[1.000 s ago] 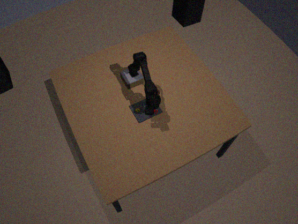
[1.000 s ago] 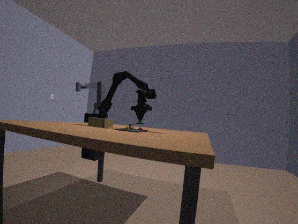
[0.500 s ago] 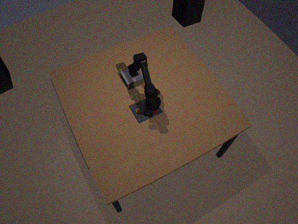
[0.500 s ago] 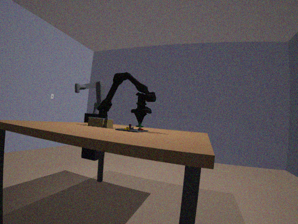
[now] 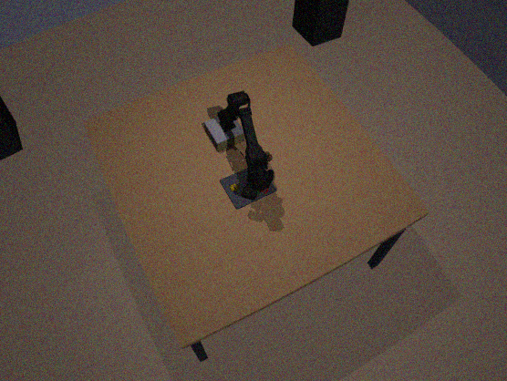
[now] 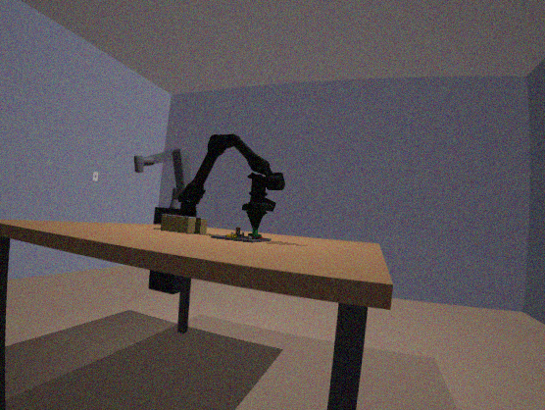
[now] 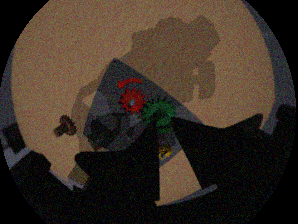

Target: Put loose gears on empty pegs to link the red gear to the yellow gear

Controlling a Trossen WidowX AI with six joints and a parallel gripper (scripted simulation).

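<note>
Now: gripper tip 10 mm above the green gear. From my gripper tip the other things lie so: brown gear: 140 mm behind, 160 mm to the left, 30 mm below; then yellow gear: 70 mm behind, 60 mm to the right, 30 mm below.
</note>
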